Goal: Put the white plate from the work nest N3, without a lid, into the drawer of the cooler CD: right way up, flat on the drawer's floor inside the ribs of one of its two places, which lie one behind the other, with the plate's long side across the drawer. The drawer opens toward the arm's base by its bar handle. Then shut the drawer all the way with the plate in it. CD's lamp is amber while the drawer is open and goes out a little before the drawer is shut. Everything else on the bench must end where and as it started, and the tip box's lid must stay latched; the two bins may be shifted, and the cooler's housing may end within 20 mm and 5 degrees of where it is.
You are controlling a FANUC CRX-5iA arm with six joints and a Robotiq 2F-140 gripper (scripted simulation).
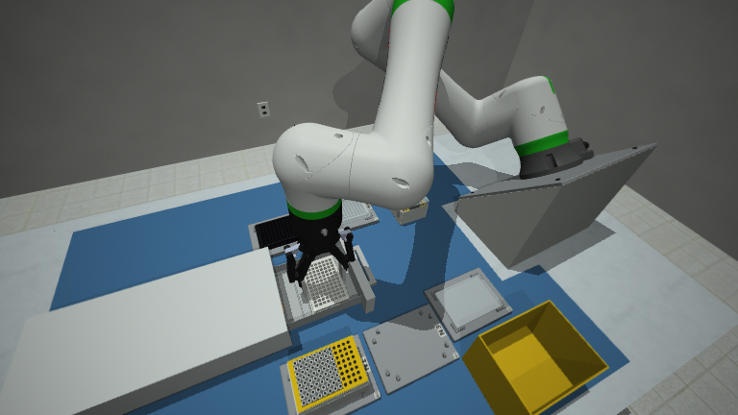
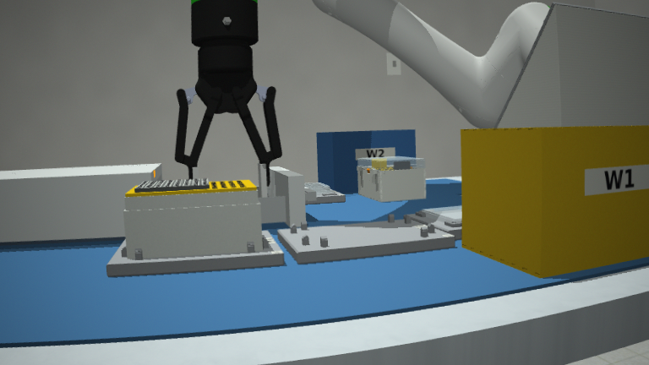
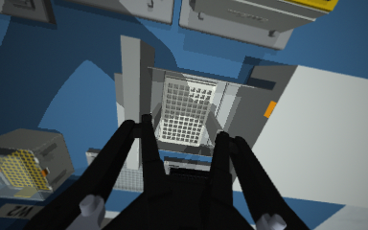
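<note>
Right now the white plate is 20 mm below my hand. Round my hand: yellow tip box 180 mm to the left, 60 mm ahead, 10 mm above; black plate 190 mm to the right, 40 mm ahead, 20 mm below; drawer 30 mm ahead, 20 mm below.
</note>
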